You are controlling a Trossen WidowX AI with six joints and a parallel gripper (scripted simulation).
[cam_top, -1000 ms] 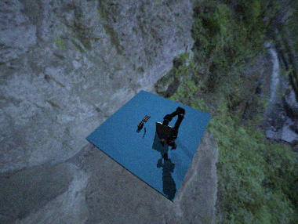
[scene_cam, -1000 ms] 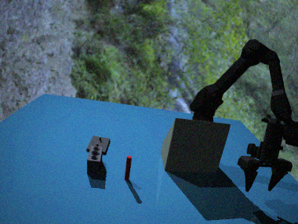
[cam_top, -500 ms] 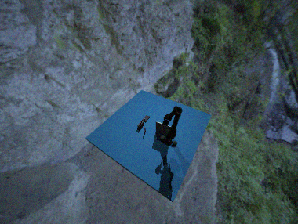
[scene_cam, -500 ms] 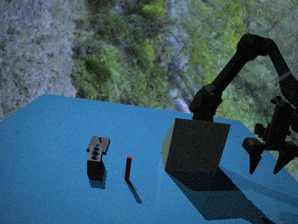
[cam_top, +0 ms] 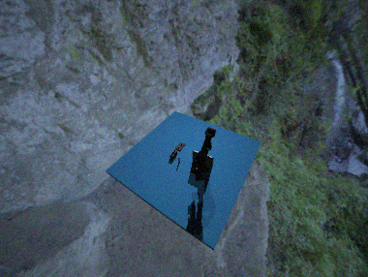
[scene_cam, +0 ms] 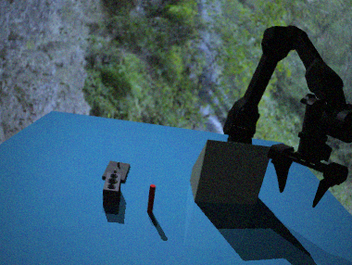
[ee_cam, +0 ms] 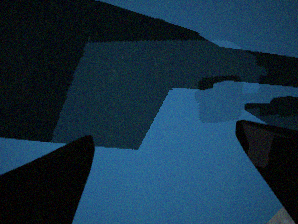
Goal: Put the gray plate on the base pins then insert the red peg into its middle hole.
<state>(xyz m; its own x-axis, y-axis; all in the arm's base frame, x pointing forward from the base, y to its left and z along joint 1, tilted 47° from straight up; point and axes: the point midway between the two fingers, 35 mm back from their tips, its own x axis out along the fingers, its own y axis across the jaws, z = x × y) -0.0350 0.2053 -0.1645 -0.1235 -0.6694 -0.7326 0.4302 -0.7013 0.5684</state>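
My gripper tip is now 390 mm short of the gray plate, 240 mm to the left of it and 110 mm above it. The rest, counted from my gripper tip: red peg (290 mm ahead, 180 mm to the right, 110 mm below).
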